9 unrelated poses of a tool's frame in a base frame.
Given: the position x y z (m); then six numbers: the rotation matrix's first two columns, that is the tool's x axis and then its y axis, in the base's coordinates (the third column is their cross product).
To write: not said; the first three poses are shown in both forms.
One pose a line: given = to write
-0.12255 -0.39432 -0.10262 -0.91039 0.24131 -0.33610 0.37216 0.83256 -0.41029 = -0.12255 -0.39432 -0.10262 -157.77 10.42 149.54
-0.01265 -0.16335 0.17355 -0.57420 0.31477 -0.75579 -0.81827 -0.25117 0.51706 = -0.01265 -0.16335 0.17355 125.06 -1.55 -66.30
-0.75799 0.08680 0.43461 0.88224 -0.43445 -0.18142 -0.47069 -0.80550 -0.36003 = -0.75799 0.08680 0.43461 28.08 0.59 -156.23
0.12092 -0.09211 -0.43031 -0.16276 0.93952 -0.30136 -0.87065 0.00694 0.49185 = 0.12092 -0.09211 -0.43031 100.59 27.66 -22.74
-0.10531 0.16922 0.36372 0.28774 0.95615 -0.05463 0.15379 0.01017 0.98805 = -0.10531 0.16922 0.36372 -28.12 70.96 116.21
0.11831 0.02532 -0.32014 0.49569 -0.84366 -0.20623 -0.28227 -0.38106 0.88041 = 0.11831 0.02532 -0.32014 29.66 -55.22 138.47
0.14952 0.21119 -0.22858 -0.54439 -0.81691 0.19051 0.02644 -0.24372 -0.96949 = 0.14952 0.21119 -0.22858 -177.22 56.97 73.56
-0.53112 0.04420 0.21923 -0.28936 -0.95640 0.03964 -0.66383 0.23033 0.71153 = -0.53112 0.04420 0.21923 113.55 -43.60 -165.64
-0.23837 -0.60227 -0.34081 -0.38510 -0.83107 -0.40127 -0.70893 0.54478 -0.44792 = -0.23837 -0.60227 -0.34081 118.51 36.22 -172.02
